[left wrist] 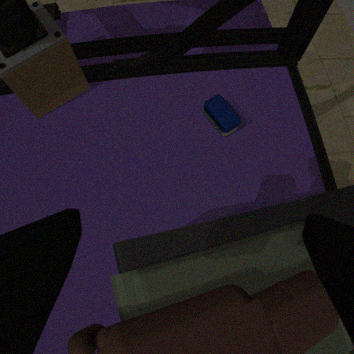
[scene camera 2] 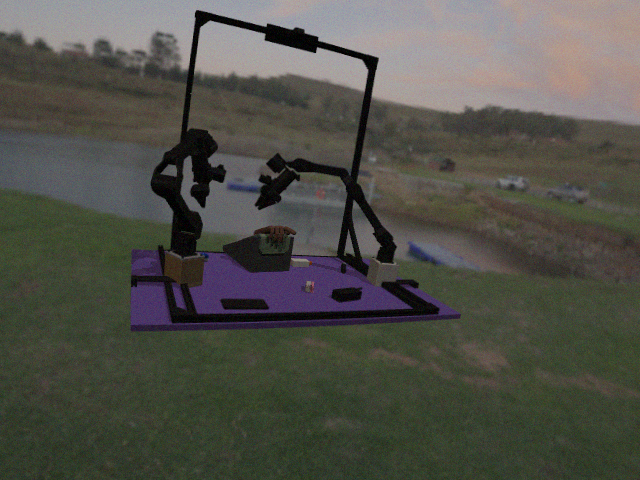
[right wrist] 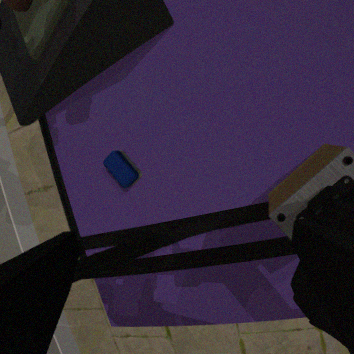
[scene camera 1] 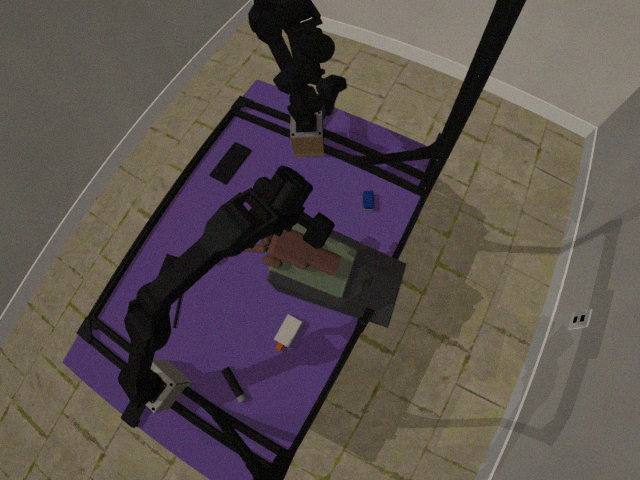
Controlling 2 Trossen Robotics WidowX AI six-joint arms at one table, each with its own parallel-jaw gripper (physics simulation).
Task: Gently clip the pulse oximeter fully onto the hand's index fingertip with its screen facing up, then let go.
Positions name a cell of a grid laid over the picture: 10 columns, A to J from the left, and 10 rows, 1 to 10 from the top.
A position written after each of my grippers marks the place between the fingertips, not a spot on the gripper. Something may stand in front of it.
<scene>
my right gripper: scene camera 2 D5; right wrist F7; scene camera 1 E3; not seen in the left wrist view (out of frame)
</scene>
